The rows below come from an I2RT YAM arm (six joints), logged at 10 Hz.
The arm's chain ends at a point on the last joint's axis. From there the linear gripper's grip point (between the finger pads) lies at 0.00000 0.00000 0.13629 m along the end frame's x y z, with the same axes.
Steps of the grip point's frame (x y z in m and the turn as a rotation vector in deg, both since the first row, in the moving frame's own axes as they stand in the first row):
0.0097, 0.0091, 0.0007, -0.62, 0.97, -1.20
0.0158, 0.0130, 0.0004, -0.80, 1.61, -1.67
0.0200, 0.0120, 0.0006, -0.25, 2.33, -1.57
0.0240, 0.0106, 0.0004, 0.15, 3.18, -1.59
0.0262, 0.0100, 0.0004, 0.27, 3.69, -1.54
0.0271, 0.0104, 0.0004, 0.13, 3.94, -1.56
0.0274, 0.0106, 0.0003, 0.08, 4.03, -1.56
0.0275, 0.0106, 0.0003, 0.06, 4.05, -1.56
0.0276, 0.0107, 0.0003, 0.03, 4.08, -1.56
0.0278, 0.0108, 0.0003, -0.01, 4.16, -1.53
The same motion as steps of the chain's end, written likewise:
0.0074, 0.0076, 0.0007, -0.62, 0.97, -1.20
0.0119, 0.0112, 0.0005, -0.80, 1.61, -1.67
0.0145, 0.0115, 0.0007, -0.25, 2.33, -1.57
0.0164, 0.0111, 0.0006, 0.15, 3.18, -1.59
0.0174, 0.0108, 0.0007, 0.27, 3.69, -1.54
0.0177, 0.0108, 0.0007, 0.13, 3.94, -1.56
0.0178, 0.0109, 0.0006, 0.08, 4.03, -1.56
0.0179, 0.0109, 0.0006, 0.06, 4.05, -1.56
0.0179, 0.0109, 0.0006, 0.03, 4.08, -1.56
0.0179, 0.0109, 0.0007, -0.01, 4.16, -1.53

